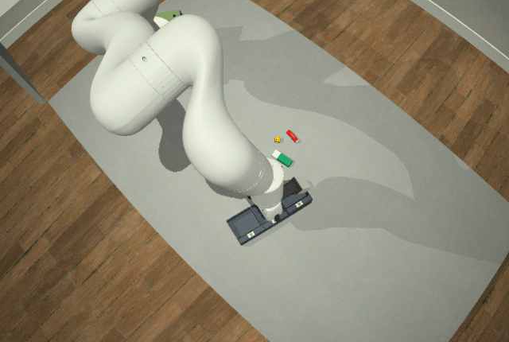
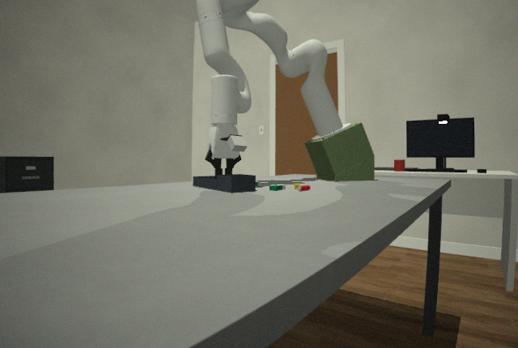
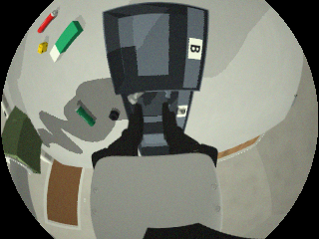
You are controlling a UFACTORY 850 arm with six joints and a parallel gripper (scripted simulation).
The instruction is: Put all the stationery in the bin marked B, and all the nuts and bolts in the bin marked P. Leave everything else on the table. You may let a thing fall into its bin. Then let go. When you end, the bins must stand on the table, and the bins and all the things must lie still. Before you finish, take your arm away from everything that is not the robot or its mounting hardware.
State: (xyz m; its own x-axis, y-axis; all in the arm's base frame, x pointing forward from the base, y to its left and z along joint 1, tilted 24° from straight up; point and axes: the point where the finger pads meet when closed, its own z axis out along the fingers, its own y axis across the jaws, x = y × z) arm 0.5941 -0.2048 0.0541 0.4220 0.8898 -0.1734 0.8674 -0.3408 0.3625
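Right now the dark bin row is 20 mm below my hand and 10 mm ahead of it. Round my hand: white bolt 30 mm to the left, 30 mm below, 10 mm behind; then green cylinder 120 mm behind, 40 mm to the left, 40 mm below; then black nut 70 mm behind, 40 mm below, 10 mm to the left.
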